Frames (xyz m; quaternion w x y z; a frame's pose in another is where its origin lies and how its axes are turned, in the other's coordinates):
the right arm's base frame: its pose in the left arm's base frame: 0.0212 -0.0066 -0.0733 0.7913 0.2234 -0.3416 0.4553
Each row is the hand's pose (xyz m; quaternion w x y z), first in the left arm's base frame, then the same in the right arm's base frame.
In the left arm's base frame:
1: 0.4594 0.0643 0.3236 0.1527 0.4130 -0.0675 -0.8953
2: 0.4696 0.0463 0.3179 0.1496 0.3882 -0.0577 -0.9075
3: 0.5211 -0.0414 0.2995 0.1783 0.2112 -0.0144 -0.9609
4: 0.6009 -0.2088 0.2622 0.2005 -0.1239 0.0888 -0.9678
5: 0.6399 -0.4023 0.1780 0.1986 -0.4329 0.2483 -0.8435
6: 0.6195 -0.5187 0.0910 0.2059 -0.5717 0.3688 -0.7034
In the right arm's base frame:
1: 0.4898 -0.3313 0.0698 0.1715 0.0439 0.3893 0.9040
2: 0.4790 -0.3492 0.0745 0.1884 0.0625 0.3740 0.9059
3: 0.4336 -0.4375 0.1032 0.2443 0.2075 0.2613 0.9105
4: 0.3389 -0.5901 0.1626 0.3400 0.4330 0.0210 0.8346
5: 0.1801 -0.7217 0.2219 0.4084 0.5620 -0.2730 0.6655
6: 0.0421 -0.7641 0.2482 0.4110 0.5707 -0.4653 0.5374

